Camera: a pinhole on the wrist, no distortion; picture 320 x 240 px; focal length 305.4 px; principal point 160.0 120.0 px. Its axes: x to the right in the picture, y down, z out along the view. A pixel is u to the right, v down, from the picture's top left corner.
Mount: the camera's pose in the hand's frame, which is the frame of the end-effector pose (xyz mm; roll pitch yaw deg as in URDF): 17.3 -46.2 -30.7 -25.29 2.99 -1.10
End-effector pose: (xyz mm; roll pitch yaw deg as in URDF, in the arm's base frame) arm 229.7 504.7 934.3 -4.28 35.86 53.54
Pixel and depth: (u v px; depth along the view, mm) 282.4 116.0 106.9
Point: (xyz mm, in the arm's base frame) 282.2 579.2 947.7
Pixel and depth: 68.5 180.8 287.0
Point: 156.9 649.6 1126.0
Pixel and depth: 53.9 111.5 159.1
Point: 234.1 556.7 1045.3
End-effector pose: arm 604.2 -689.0 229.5 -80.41 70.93 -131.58
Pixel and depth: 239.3 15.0 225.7
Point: 697.7 -880.0 163.6
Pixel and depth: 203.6 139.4 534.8
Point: 1008.9 -930.2 68.9
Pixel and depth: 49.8 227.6 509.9
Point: 1114.5 -737.3 272.1
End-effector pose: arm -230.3 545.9 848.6 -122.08 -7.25 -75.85
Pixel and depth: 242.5 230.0 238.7
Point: -150.6 444.8 673.2
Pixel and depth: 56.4 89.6 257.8
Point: -82.1 620.5 691.5
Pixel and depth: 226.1 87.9 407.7
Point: 52.4 452.2 606.6
